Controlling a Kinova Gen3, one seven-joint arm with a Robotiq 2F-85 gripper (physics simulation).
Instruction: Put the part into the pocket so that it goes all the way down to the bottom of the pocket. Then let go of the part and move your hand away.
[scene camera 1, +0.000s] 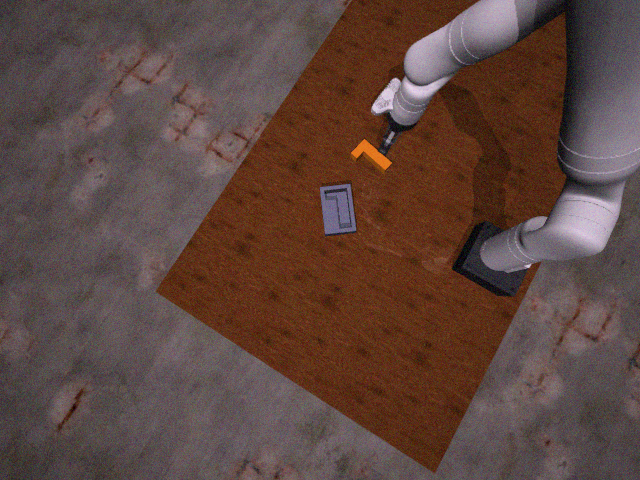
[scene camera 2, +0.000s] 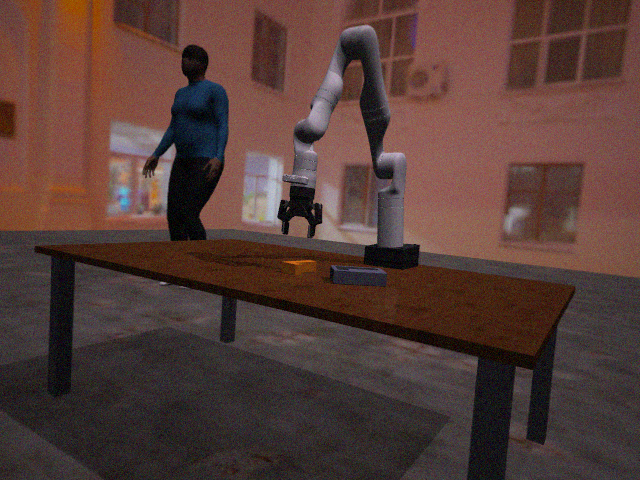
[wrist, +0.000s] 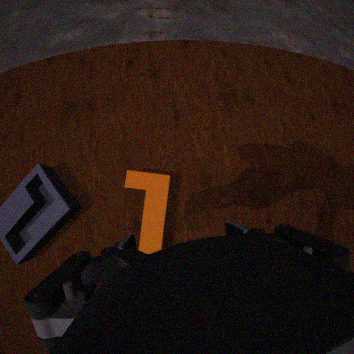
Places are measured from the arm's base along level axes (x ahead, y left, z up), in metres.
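Pixels of known places: gripper, between the fingertips: (scene camera 1: 390, 138) (scene camera 2: 297, 236) (wrist: 181, 239); arm's base, origin of its link: (scene camera 1: 497, 253) (scene camera 2: 390, 245).
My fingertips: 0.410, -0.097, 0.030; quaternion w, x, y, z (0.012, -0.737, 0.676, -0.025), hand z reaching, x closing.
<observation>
For each thing: its middle in the pictures, then the offset to it from my fingertips, as dx, dy, dz. "pt": a spot on its surface instead. Level surfaces: height alone.
- orange L-shaped part, middle of its body: (wrist: 144, 211) (scene camera 2: 302, 267) (scene camera 1: 370, 159) +0.020, +0.045, -0.087
- blue-grey block, middle of its body: (wrist: 32, 214) (scene camera 2: 357, 275) (scene camera 1: 337, 210) +0.013, +0.229, -0.084
- empty L-shaped pocket, a spot on its surface: (scene camera 1: 342, 209) pt +0.004, +0.216, -0.097
- wooden table, height of its surface: dz -0.102
The orange L-shaped part (scene camera 1: 376, 158) (scene camera 2: 300, 267) (wrist: 156, 210) lies flat on the table, outside the pocket and apart from the block. The blue-grey block (scene camera 1: 330, 217) (scene camera 2: 359, 277) (wrist: 15, 212) lies on the table beside it, with an empty L-shaped pocket (scene camera 1: 342, 209) in its top. My gripper (scene camera 1: 383, 151) (scene camera 2: 298, 235) (wrist: 181, 239) is open and empty, pointing down well above the table. In the wrist view the part's long leg runs toward the space between the fingers, and its near end meets the dark gripper body, which may hide some of it.
The wooden table (scene camera 1: 289, 289) (scene camera 2: 439, 310) (wrist: 175, 90) carries the arm's black base (scene camera 1: 478, 263) (scene camera 2: 391, 256), to the right of the block in both scene views. A person in a blue top (scene camera 2: 199, 118) stands behind the table in the second scene view.
</observation>
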